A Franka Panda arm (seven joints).
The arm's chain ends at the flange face. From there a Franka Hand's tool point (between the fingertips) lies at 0.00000 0.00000 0.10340 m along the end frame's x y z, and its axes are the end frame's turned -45 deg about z.
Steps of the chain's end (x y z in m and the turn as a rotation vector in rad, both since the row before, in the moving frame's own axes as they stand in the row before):
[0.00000, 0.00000, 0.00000, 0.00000, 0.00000, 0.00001]
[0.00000, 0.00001, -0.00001, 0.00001, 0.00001, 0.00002]
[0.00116, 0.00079, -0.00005, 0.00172, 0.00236, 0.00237]
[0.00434, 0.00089, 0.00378, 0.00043, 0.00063, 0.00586]
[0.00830, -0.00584, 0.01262, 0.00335, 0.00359, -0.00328]
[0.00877, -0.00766, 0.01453, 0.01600, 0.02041, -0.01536]
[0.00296, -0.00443, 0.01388, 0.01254, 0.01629, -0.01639]
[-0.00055, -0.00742, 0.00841, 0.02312, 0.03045, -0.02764]
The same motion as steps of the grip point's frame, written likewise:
[0.00000, 0.00000, 0.00000, 0.00000, 0.00000, 0.00001]
[-0.00001, 0.00001, -0.00001, 0.00000, 0.00001, 0.00002]
[0.00056, 0.00143, -0.00005, -0.00045, 0.00288, 0.00237]
[0.00252, 0.00371, 0.00378, -0.00014, 0.00075, 0.00586]
[0.01051, 0.00176, 0.01262, -0.00017, 0.00491, -0.00328]
[0.01428, 0.00109, 0.01450, -0.00312, 0.02575, -0.01536]
[0.00734, -0.00078, 0.01386, -0.00265, 0.02039, -0.01639]
[0.00878, -0.00515, 0.00833, -0.00518, 0.03788, -0.02764]

